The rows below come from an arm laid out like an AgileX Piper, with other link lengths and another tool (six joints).
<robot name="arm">
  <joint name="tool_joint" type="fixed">
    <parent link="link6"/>
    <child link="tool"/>
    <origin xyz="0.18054 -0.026 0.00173" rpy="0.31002 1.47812 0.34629"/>
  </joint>
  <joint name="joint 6" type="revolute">
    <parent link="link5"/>
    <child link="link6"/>
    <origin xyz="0.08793 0 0.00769"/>
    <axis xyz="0.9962 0 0.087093"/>
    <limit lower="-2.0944" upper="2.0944"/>
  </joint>
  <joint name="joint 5" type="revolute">
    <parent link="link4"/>
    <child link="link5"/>
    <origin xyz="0 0 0"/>
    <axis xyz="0 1 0"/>
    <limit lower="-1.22" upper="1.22"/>
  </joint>
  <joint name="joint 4" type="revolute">
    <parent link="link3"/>
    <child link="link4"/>
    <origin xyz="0.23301 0 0.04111"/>
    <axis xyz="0.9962 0 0.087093"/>
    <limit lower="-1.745" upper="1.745"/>
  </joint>
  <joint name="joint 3" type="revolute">
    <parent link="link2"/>
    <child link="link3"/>
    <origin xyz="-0.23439 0 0.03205"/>
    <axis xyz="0 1 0"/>
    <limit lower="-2.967" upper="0"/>
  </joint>
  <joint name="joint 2" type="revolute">
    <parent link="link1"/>
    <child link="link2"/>
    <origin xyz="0 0 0"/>
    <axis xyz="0 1 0"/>
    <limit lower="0" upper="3.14"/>
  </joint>
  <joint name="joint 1" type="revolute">
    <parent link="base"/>
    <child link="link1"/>
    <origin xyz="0 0 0.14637"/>
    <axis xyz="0 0 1"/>
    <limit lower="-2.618" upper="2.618"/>
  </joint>
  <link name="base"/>
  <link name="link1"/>
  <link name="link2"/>
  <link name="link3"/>
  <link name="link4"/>
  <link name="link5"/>
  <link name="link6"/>
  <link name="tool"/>
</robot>
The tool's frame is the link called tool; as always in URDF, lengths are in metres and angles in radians.
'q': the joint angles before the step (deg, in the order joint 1, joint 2, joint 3, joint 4, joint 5, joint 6). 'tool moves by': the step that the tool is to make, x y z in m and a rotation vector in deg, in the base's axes. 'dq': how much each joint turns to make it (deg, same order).
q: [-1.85, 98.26, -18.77, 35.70, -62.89, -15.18]
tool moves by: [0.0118, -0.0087, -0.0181, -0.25, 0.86, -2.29]
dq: [0.00, 8.27, -5.15, 1.82, -2.31, 0.77]
